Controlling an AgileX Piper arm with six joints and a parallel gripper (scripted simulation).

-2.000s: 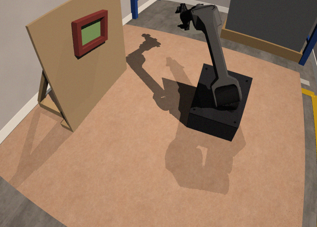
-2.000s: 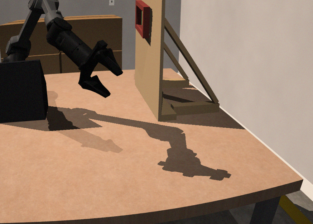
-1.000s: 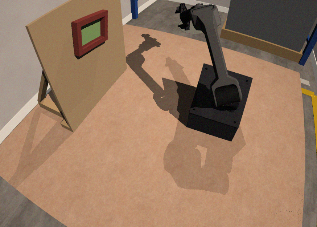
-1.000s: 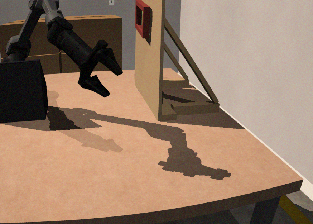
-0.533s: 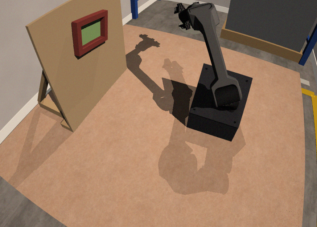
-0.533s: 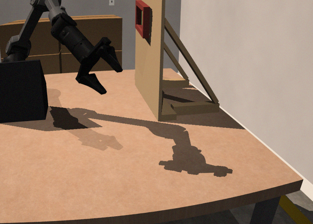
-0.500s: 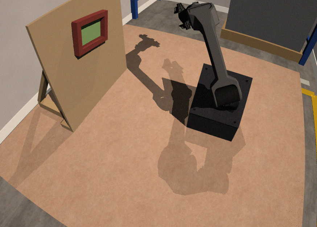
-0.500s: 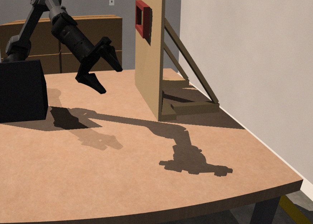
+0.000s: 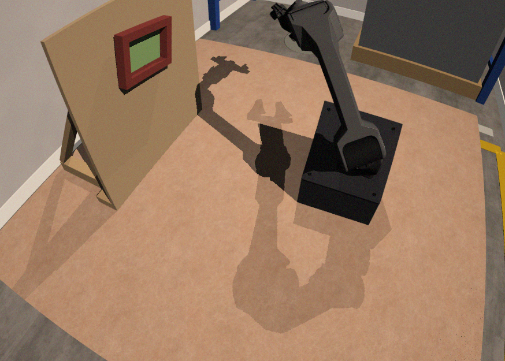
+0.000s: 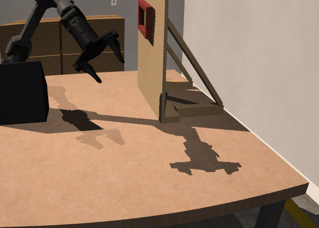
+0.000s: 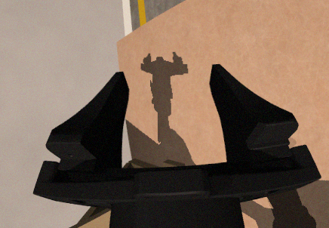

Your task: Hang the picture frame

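The picture frame lies 180 mm ahead of my hand, 480 mm to the left of it and 100 mm above it. Also, from my hand: tan board 190 mm ahead, 480 mm to the left, 10 mm below.
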